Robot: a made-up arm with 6 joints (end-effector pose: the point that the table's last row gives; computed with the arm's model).
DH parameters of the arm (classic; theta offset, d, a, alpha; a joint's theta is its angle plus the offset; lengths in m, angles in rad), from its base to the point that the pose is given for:
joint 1: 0 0.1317 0 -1.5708
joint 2: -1.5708 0 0.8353 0
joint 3: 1.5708 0.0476 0 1.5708
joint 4: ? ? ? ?
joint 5: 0 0 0 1.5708
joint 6: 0 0.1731 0 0
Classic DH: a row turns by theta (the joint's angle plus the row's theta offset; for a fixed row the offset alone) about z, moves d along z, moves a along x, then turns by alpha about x.
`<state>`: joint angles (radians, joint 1 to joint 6).
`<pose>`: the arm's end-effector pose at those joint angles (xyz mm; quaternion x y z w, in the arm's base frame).
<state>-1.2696 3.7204 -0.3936 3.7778 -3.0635 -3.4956</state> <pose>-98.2 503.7 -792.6 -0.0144 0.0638 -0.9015 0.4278</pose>
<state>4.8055 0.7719 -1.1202 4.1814 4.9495 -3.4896</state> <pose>239.4 -490.9 1176.9 -0.0930 0.5449 -0.4025 0.7297</pose>
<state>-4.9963 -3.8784 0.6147 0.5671 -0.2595 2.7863</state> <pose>164.3 647.9 -1049.0 -0.8466 -0.4997 -0.1713 0.0646</pose>
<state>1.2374 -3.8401 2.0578 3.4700 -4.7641 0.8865</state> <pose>62.7 156.2 -754.6 0.9720 0.1505 0.1799 0.0102</pose>
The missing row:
joint 4: 0 0.4036 0 -1.5708
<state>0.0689 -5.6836 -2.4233 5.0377 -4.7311 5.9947</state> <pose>71.5 -111.7 773.1 0.5896 -0.0053 -0.0204 0.8074</pose>
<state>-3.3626 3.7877 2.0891 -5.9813 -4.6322 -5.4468</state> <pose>471.7 -207.3 -112.1 0.5626 -0.1795 -0.7421 0.3172</pose>
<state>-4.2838 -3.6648 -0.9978 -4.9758 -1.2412 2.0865</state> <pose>-264.6 845.0 -572.1 -0.6081 -0.1233 -0.6557 0.4301</pose>
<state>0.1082 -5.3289 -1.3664 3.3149 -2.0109 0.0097</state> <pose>678.6 148.8 978.7 -0.7094 -0.1161 -0.6915 0.0713</pose>
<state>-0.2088 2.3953 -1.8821 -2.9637 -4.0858 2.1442</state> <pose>587.0 -101.1 -150.6 0.3656 -0.6527 -0.3606 0.5570</pose>
